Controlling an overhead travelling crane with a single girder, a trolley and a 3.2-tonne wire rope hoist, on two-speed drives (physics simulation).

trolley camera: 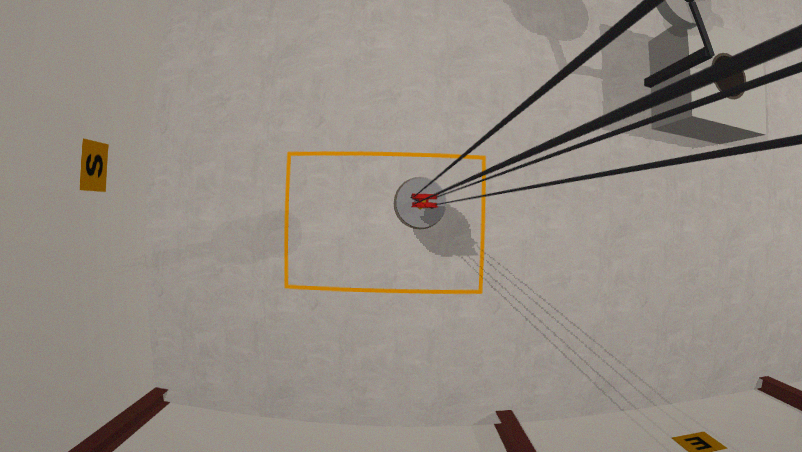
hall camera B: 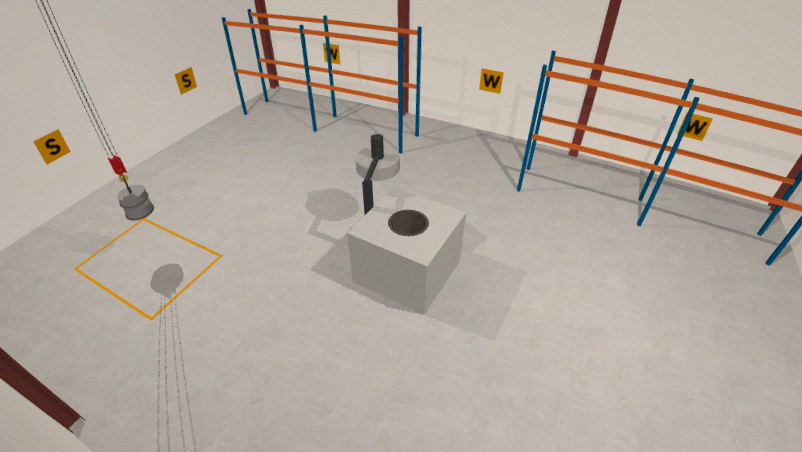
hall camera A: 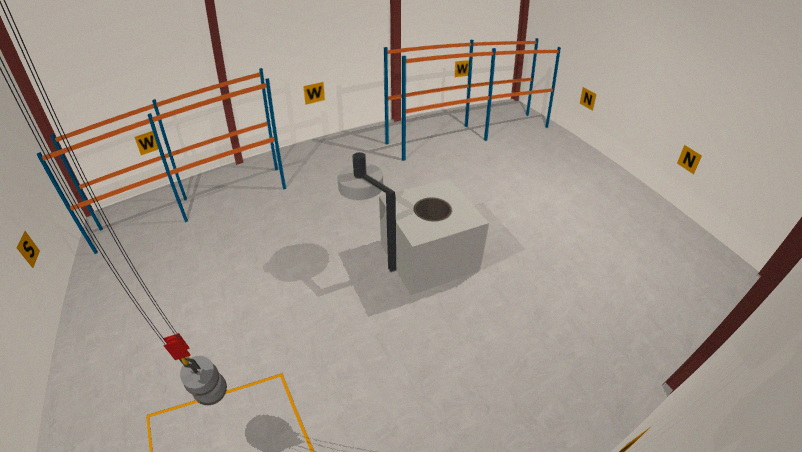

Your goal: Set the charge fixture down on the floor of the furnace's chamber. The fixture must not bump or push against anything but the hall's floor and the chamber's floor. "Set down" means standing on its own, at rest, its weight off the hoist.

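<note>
The charge fixture (hall camera A: 203,381) (hall camera B: 136,204) (trolley camera: 405,208), a grey, round, drum-like body, hangs upright or nearly so above the floor, its shadow apart from it. My gripper, the hook (hall camera A: 188,362) (hall camera B: 123,177) under the red block, is shut on the fixture's top link; in the trolley view the block covers it. The furnace (hall camera A: 443,255) (hall camera B: 387,261) (trolley camera: 749,109) is a pale box, well away from the fixture. Its round top opening (hall camera A: 432,209) (hall camera B: 408,222) (trolley camera: 730,82) is uncovered and dark; the chamber's floor cannot be made out.
A round grey lid (hall camera A: 359,189) (hall camera B: 377,168) hangs beside the furnace on a dark swing arm with a post (hall camera A: 391,235) (hall camera B: 367,197). A yellow floor rectangle (hall camera A: 252,383) (hall camera B: 182,236) (trolley camera: 286,224) lies below the fixture. Blue-orange racks (hall camera A: 403,112) (hall camera B: 400,95) stand along the W wall.
</note>
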